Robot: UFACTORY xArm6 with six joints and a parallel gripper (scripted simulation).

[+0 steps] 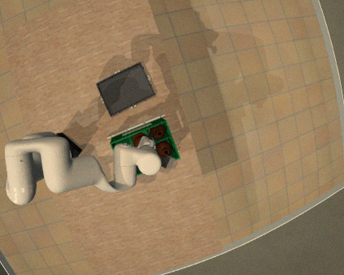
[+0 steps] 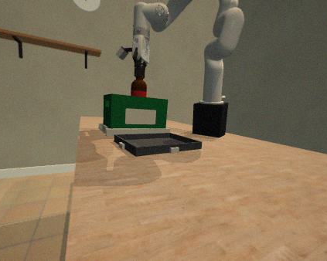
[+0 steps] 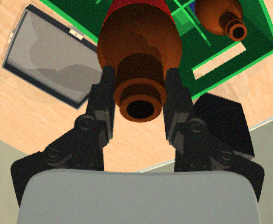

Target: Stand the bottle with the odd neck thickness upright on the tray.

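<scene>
My hand is 70 mm above the brown bottle. Also, from my hand: tray (40 mm ahead, 250 mm to the left, 270 mm below); then green crate (40 mm to the right, 200 mm below).
</scene>
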